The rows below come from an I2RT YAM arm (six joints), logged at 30 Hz.
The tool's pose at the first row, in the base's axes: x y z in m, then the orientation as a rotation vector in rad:
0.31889, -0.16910, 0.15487, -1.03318, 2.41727, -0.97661
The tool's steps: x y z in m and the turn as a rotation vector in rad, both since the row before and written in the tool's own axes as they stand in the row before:
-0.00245, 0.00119, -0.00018, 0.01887, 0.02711, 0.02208
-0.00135, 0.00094, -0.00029, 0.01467, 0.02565, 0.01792
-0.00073, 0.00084, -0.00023, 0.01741, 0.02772, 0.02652
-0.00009, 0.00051, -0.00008, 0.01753, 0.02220, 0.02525
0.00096, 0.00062, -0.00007, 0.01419, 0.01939, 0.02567
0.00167, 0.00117, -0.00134, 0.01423, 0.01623, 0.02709
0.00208, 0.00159, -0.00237, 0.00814, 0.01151, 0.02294
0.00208, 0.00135, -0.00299, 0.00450, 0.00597, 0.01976
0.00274, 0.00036, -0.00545, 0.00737, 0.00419, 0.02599
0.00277, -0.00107, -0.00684, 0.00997, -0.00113, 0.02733
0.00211, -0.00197, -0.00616, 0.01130, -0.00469, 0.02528
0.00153, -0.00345, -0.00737, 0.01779, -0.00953, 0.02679
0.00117, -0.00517, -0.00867, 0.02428, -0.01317, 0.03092
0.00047, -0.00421, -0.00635, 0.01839, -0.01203, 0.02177
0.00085, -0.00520, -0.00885, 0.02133, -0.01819, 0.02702
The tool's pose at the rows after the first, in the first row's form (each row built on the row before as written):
0.31986, -0.16663, 0.15425, -0.99092, 2.43126, -1.01037
0.32021, -0.16505, 0.15382, -0.95538, 2.44542, -1.03959
0.32024, -0.16400, 0.15339, -0.90649, 2.46045, -1.07036
0.32005, -0.16363, 0.15307, -0.86051, 2.46982, -1.09748
0.31902, -0.16387, 0.15262, -0.81555, 2.47877, -1.11841
0.31661, -0.16347, 0.15254, -0.76958, 2.48463, -1.13646
0.31325, -0.16239, 0.15274, -0.73245, 2.49022, -1.14552
0.30971, -0.16098, 0.15348, -0.70266, 2.49337, -1.14772
0.30479, -0.15890, 0.15646, -0.66459, 2.49304, -1.14982
0.29960, -0.15669, 0.16133, -0.62638, 2.48604, -1.15103
0.29544, -0.15502, 0.16644, -0.59220, 2.47467, -1.15223
0.29143, -0.15311, 0.17343, -0.55660, 2.45430, -1.15743
0.28723, -0.15114, 0.18247, -0.51580, 2.42590, -1.16613
0.28431, -0.14970, 0.18937, -0.48823, 2.40242, -1.17194
0.27971, -0.14734, 0.19828, -0.45637, 2.37134, -1.17537

